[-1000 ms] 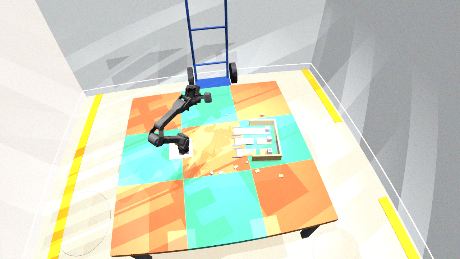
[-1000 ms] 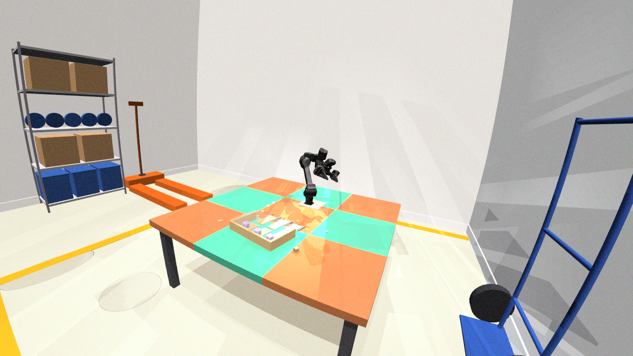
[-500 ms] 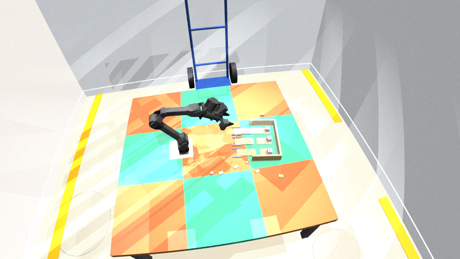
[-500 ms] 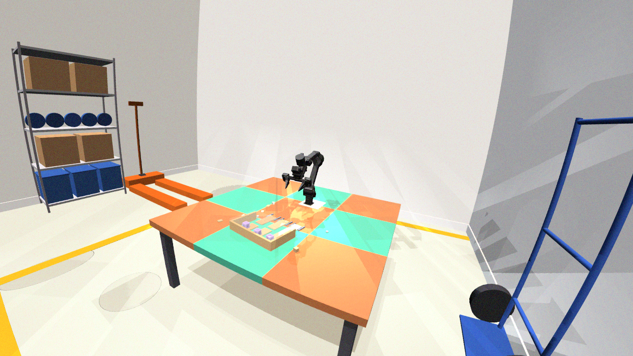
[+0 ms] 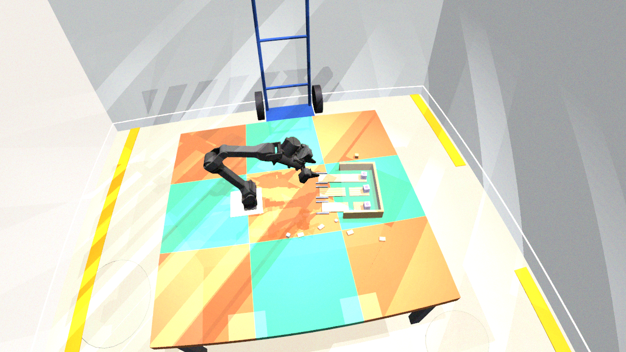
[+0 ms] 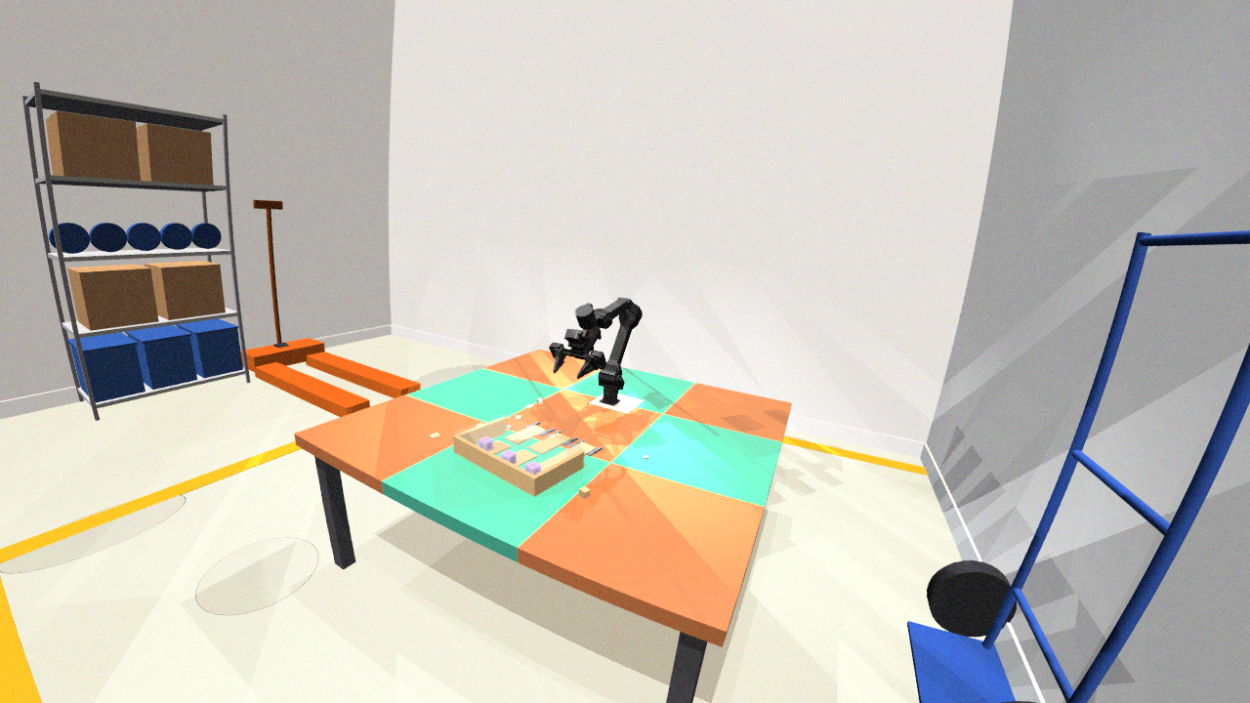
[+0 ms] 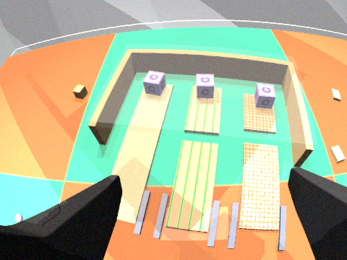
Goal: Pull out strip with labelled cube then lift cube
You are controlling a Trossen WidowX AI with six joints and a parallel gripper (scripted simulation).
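My gripper tip is 200 mm above the one-piece strip, 150 mm short of it and 90 mm to the right of it.
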